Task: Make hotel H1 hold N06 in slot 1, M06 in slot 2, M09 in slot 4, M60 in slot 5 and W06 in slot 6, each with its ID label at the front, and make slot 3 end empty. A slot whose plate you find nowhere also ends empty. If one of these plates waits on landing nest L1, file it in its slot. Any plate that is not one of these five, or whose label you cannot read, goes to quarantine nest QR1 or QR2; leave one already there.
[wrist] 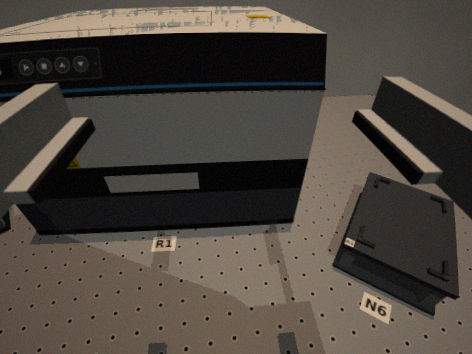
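Note:
My gripper (227,100) is open, with one finger at the left and one at the right of the wrist view, and no plate between them. Beyond the fingers stands a big device with a black front and a blue line, above the label R1 (163,244). At the right, below the right finger, lies a low dark nest (402,225) with corner brackets on its top. No plate rests on it. The label N6 (376,307) is on the deck in front of it. Hotel H1, landing nest L1, nests QR1 and QR2 and the named plates do not show.
The device (200,60) fills the upper left and middle, with round buttons and a pale slot-like panel (152,182) low on its front. The perforated deck (225,270) runs in front of it and along its right side. A small part of a dark object shows at the left edge.

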